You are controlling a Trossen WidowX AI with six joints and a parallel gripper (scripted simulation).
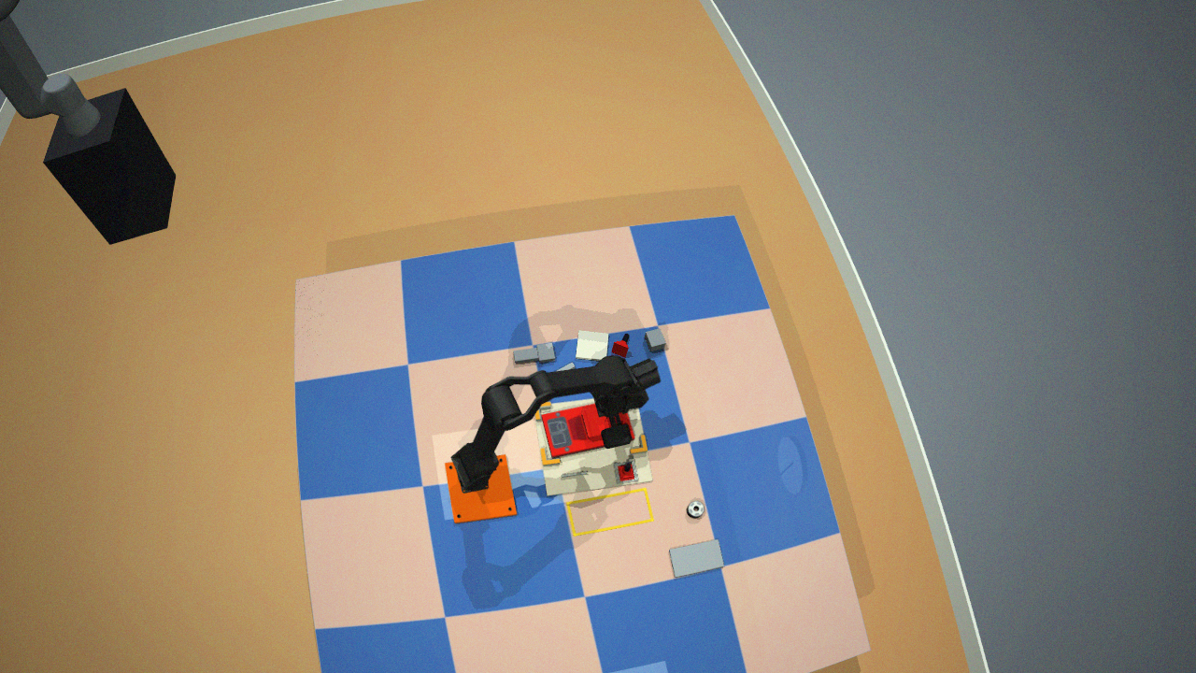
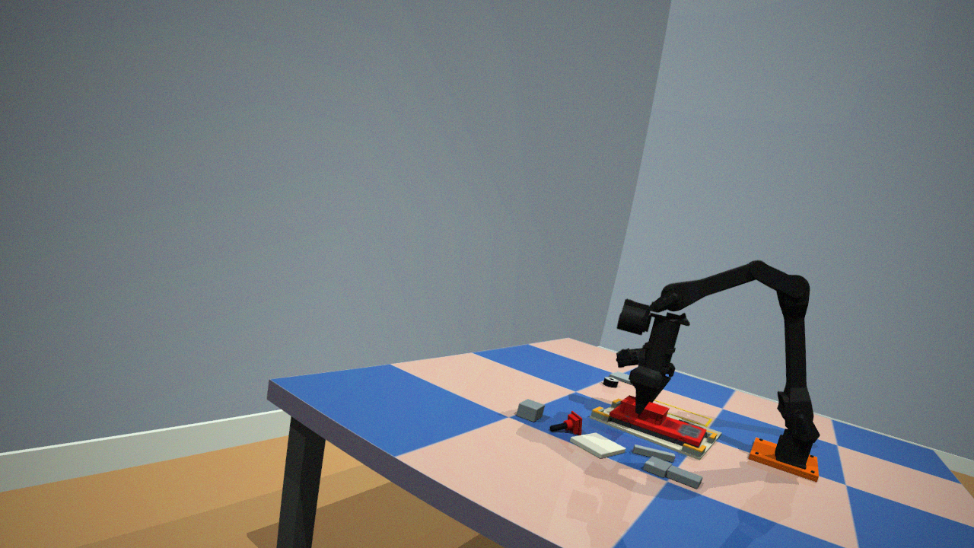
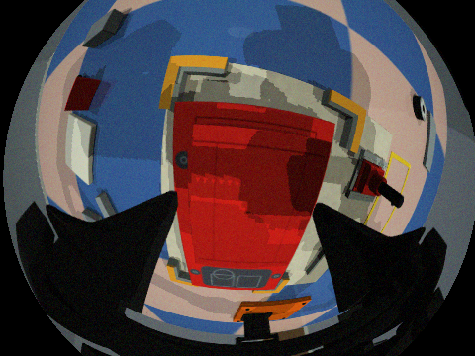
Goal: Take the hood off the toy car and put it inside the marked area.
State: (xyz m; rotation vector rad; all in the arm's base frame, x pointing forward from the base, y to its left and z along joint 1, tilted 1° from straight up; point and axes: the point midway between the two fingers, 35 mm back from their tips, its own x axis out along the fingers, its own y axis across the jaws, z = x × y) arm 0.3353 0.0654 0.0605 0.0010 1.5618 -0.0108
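Now: gripper tip right at the red hood. From my gripper tip the other things lie so: grey block (18 cm ahead, 19 cm to the left, 2 cm below); cream tile (3 cm ahead, 21 cm to the left, 3 cm below).
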